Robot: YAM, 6 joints.
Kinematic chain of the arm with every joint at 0, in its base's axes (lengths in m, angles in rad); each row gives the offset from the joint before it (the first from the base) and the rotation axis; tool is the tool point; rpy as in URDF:
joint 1: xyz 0 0 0.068 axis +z
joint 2: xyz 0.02 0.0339 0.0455 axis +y
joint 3: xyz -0.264 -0.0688 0 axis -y
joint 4: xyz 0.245 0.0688 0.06 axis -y
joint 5: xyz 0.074 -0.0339 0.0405 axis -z
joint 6: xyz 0.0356 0 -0.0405 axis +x
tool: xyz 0 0 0 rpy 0 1.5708 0
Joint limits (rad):
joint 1: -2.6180..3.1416
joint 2: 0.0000..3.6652
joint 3: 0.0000..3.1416
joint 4: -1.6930..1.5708
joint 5: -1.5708..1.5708
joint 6: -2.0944..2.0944
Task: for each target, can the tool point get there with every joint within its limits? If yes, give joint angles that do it. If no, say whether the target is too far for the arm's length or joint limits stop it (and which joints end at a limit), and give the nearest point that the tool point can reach.
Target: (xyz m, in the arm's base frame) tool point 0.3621 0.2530 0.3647
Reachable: yes | joints 0.6322 2.1029 2.3249 -1.1840 0.2805 -0.0760
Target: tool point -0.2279 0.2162 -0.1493
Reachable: yes | joints 2.4486 2.7998 1.1633 0.0748 0.6223 0.5181
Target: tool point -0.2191 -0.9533 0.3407
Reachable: no: too far | nearest point -0.1409 -0.6130 0.2579 | short by 0.359 m
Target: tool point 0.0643 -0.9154 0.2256
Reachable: no: too far | nearest point 0.0449 -0.6394 0.1911 | short by 0.279 m
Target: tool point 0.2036 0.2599 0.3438
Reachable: yes | joints 0.8323 1.6120 1.5801 -0.9968 -0.7549 -0.2636
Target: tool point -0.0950 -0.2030 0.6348
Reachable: yes | joints 1.1828 0.7158 2.0278 0.7341 -0.3193 1.4698
